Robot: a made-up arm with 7 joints.
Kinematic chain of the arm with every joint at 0, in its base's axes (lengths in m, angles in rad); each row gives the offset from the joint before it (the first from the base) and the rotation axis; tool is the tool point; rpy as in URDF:
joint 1: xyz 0 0 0.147 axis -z
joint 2: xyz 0 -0.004 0.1 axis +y
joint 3: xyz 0 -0.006 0.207 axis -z
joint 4: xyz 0 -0.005 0.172 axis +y
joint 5: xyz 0 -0.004 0.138 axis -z
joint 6: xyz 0 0 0.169 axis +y
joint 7: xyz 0 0 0.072 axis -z
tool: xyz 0 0 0 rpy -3.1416 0 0
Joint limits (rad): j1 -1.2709..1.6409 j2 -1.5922..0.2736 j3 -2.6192..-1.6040 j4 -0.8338..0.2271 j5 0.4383..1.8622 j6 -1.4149..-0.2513 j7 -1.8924..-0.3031
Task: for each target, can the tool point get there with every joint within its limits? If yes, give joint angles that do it. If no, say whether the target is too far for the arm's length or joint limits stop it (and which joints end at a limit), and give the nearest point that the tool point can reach.
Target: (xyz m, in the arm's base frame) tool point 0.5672 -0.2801 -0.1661
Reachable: no: joint limits stop it (at a limit: joint 1, joint 2, joint 3, joint 4, joint 6) | nearest point 0.1101 -0.6094 0.2115 | short by 0.678 m
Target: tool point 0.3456 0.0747 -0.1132
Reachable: no: joint limits stop it (at a limit: joint 1, joint 2, joint 4, joint 5, joint 6) | nearest point 0.1138 0.6763 0.1544 | short by 0.698 m
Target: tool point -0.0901 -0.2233 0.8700
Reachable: yes | joints 0.1921 -0.1324 -1.9613 -0.6481 1.1088 -1.2484 -0.5502
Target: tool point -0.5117 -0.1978 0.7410
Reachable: yes | joints -0.2812 -0.8097 -2.2000 0.0048 1.1474 -0.7965 -0.6617
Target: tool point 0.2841 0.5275 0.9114
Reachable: no: too far | nearest point 0.1125 0.4663 0.8225 | short by 0.203 m
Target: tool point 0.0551 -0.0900 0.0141
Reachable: no: joint limits stop it (at a limit: joint 1, joint 2, joint 3, joint 4, joint 6) | nearest point 0.1061 -0.6118 0.2053 | short by 0.558 m
